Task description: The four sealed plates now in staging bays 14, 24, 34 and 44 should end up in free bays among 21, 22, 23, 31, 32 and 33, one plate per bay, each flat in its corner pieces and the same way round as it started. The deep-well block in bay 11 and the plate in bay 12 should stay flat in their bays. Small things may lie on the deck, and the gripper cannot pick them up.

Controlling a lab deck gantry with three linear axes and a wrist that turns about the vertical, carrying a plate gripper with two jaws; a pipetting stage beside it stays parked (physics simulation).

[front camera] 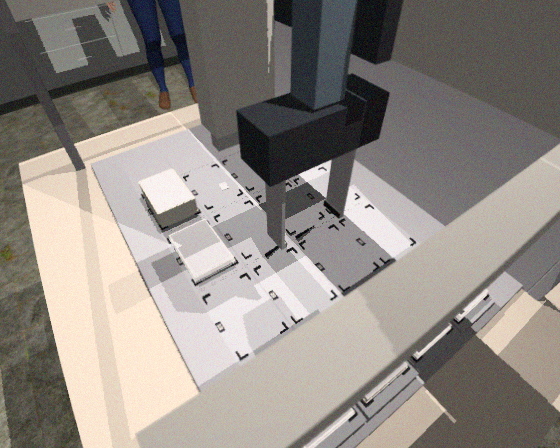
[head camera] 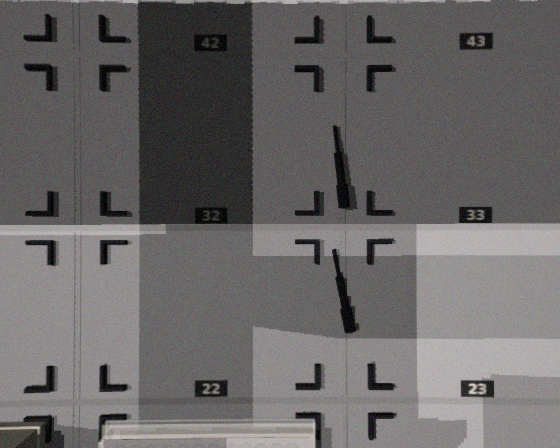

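Where they show: gripper, fingertip midpoint: (front camera: 306, 224); robot's base at its link origin: (front camera: 142, 195).
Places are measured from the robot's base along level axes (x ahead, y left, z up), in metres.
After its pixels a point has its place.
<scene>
My gripper (front camera: 310, 231) {x 0.400, y 0.160, z 0.158 m} hangs over the middle of the deck, jaws apart and nothing between them; the head view does not show it. Edges of the four sealed plates show beyond the front rail: bay 14 (front camera: 330, 429) {x 0.616, y 0.043, z 0.028 m}, bay 24 (front camera: 387, 382) {x 0.618, y 0.148, z 0.029 m}, bay 34 (front camera: 434, 341) {x 0.618, y 0.254, z 0.026 m} and bay 44 (front camera: 472, 305) {x 0.617, y 0.357, z 0.029 m}. The deep-well block (front camera: 167, 192) {x 0.075, y 0.043, z 0.042 m} (head camera: 17, 439) {x 0.122, y 0.084, z 0.017 m} sits in bay 11. The plate (front camera: 202, 250) {x 0.241, y 0.042, z 0.014 m} (head camera: 210, 431) {x 0.230, y 0.084, z 0.012 m} sits in bay 12. Both look flat. Bays 22, 23, 32 and 33 hold no plates.
One thin black tool (front camera: 272, 250) {x 0.311, y 0.157, z 0.005 m} (head camera: 344, 295) {x 0.310, y 0.162, z 0.006 m} lies across the border of bays 22 and 23. Another black tool (front camera: 305, 231) {x 0.309, y 0.240, z 0.005 m} (head camera: 341, 170) {x 0.308, y 0.238, z 0.006 m} lies between bays 32 and 33. A small white piece (front camera: 223, 186) {x 0.084, y 0.170, z 0.001 m} lies in bay 21. The front rail (front camera: 350, 330) {x 0.618, y -0.006, z 0.400 m} crosses the foreground.
</scene>
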